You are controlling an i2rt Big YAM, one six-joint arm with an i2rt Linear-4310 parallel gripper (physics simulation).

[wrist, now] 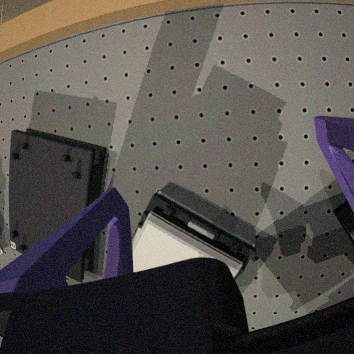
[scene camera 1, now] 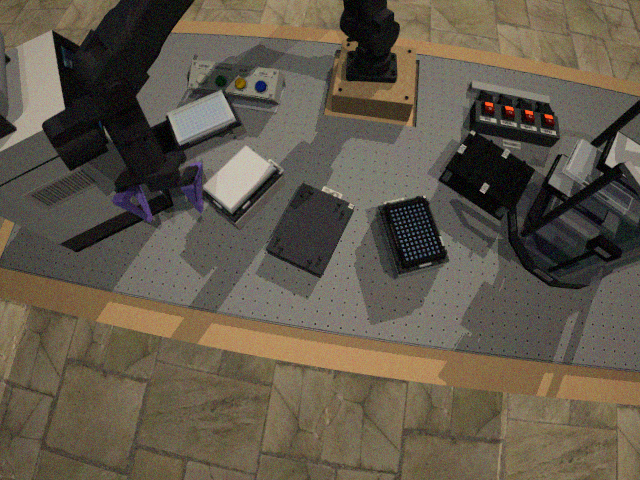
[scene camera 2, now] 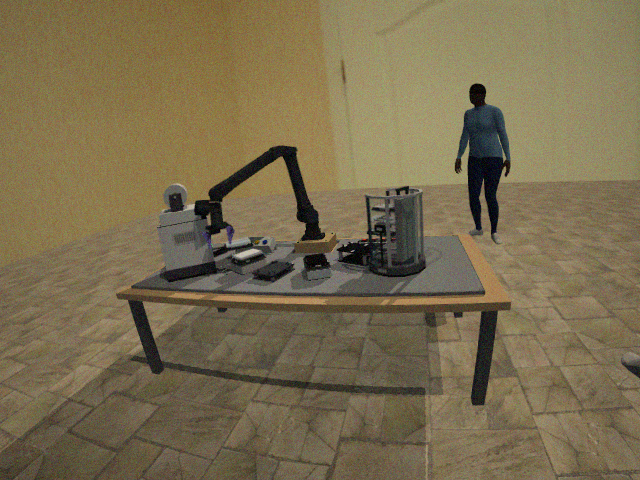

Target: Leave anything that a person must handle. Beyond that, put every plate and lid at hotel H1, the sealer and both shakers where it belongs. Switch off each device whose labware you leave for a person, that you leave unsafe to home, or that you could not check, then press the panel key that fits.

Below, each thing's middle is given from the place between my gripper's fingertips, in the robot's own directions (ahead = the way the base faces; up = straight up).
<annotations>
My hand is 420 mm to the right of the black plate with blue wells (scene camera 1: 417, 241), 90 mm above it and 30 mm past it. From my hand the other things lie so: plate hotel (scene camera 1: 573, 244) (770 mm to the left, 70 mm behind, 20 mm above).
</annotations>
